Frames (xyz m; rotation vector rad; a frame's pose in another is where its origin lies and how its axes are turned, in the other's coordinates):
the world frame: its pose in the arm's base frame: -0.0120 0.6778 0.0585 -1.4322 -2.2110 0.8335
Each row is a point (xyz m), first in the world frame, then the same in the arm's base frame.
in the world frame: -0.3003 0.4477 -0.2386
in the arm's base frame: 0.5623 0.6065 -0.0542
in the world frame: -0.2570 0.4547 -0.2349
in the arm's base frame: 0.5471 0.6471 -0.0618
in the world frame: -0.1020 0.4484 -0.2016
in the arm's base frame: 0.4592 0.7773 -0.0837
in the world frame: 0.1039 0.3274 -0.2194
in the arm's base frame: 0.3019 0.9329 0.0081
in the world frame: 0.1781 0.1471 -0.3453
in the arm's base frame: 0.2224 0.9799 0.2210
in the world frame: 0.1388 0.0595 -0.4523
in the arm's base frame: 0.2421 0.9465 0.3594
